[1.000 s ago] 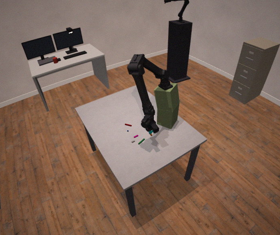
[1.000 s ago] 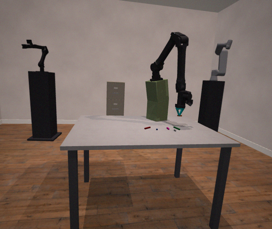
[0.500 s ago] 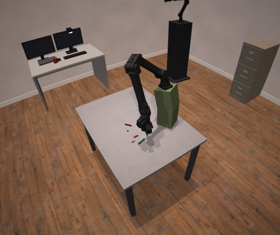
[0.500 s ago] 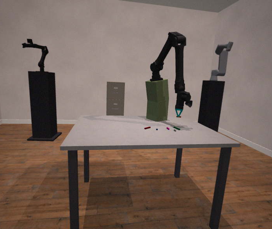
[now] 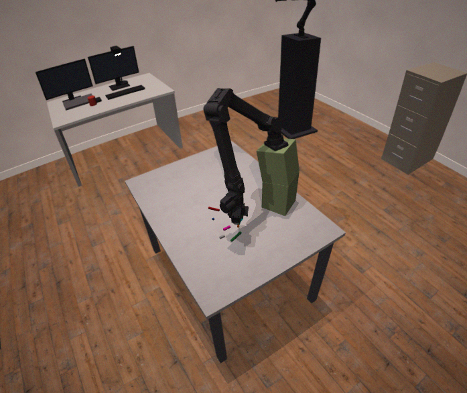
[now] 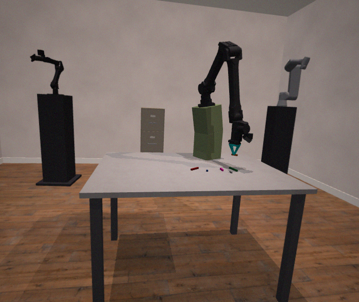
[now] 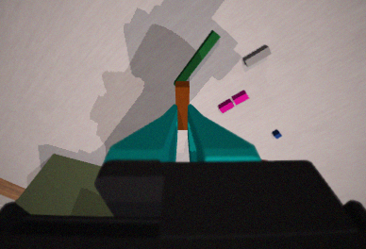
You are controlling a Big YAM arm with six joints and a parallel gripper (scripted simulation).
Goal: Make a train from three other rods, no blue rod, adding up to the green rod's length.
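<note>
My gripper is now 10 cm above the grey rod, 9 cm short of it and 4 cm to the left of it. Also, from my hand: orange rod 1 cm below; green rod 10 cm below, 2 cm ahead; small blue rod 19 cm to the right, 10 cm below, 7 cm ahead.
</note>
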